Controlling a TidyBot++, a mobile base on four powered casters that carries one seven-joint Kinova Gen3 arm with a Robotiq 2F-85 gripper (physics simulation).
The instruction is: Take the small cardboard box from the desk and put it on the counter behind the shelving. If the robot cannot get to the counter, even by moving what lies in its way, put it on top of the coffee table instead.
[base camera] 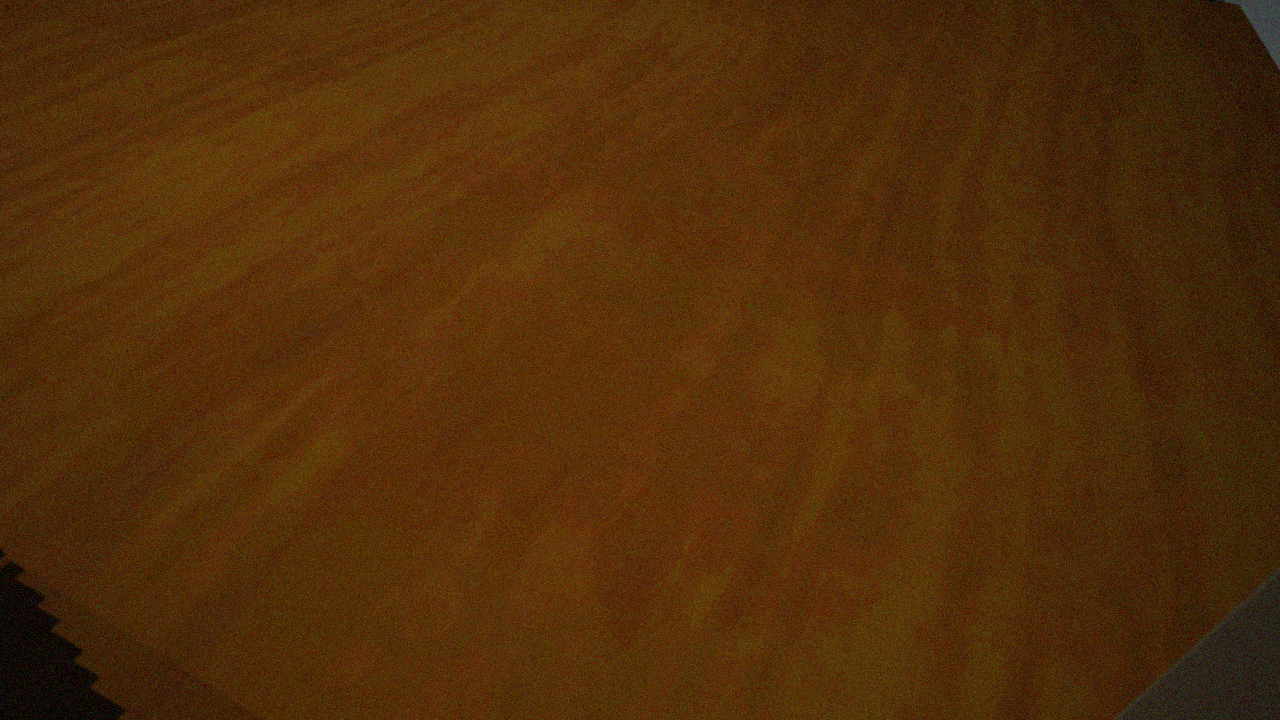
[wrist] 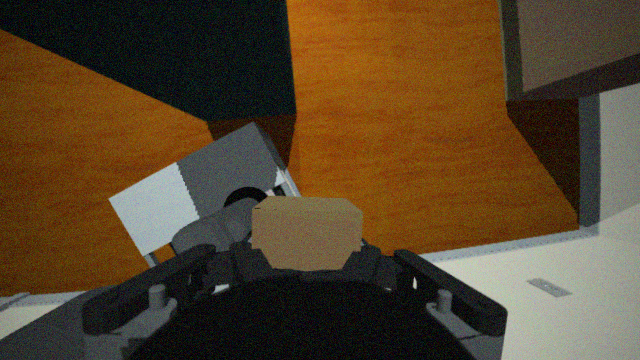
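Pixels of known places: gripper, fingertip midpoint: point(wrist: 306, 241); arm's base at its link origin: point(wrist: 247, 211).
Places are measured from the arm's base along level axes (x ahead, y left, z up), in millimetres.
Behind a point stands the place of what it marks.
Observation:
My gripper point(wrist: 306, 241) {x 205, y -11, z 510 mm} is shut on the small cardboard box point(wrist: 307, 232) {x 216, y 10, z 560 mm}, a tan block held between the fingertips in the wrist view. The box is high above the floor, beside my own base. The lower part of the box is hidden behind the gripper. The desk, the counter behind the shelving and the coffee table cannot be made out for certain in these views.
My white and grey mobile base point(wrist: 225, 160) {x 12, y 180, z -14 mm} stands on the wooden floor point(base camera: 626, 358) {x 501, y -15, z -397 mm} point(wrist: 400, 150) {x 721, y -113, z -397 mm}. A large dark piece point(wrist: 150, 50) {x 58, y 406, z 223 mm} is beyond it at upper left. A brownish-grey piece of furniture point(wrist: 575, 45) {x 1393, y -18, z -30 mm} is at upper right. A pale wall point(wrist: 500, 310) {x 628, y -724, z 42 mm} runs along the lower right.

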